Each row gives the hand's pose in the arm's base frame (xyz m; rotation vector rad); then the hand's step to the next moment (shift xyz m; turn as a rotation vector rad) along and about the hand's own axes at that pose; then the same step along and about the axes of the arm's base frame.
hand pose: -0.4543 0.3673 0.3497 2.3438 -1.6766 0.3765
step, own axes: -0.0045 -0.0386 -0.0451 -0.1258 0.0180 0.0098
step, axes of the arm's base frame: 0.0320 0.0313 0.0393 -0.0554 0.1027 -0.0513
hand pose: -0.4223 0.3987 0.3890 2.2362 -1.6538 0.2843
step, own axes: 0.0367 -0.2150 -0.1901 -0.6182 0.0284 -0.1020
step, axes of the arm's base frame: 0.2240 0.0976 0.1550 -0.2087 0.5785 -0.1232
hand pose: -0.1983 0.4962 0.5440 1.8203 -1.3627 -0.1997
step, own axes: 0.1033 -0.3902 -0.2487 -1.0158 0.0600 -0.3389
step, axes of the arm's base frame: 0.4635 0.0655 -0.0752 -0.2554 1.0383 -0.0835
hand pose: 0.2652 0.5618 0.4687 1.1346 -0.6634 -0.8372
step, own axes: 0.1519 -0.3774 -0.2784 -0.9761 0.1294 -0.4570
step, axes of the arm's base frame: 0.2202 -0.0605 -0.4368 -0.1222 1.0774 -0.0510
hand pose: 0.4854 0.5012 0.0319 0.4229 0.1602 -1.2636
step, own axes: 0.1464 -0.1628 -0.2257 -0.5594 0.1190 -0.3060
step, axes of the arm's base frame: -0.0841 -0.0798 -0.2923 -0.0226 0.6455 -0.0596
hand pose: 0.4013 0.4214 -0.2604 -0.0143 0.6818 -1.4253
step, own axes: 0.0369 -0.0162 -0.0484 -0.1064 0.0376 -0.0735
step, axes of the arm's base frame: -0.0362 -0.0177 -0.0484 0.0024 0.1313 -0.0298
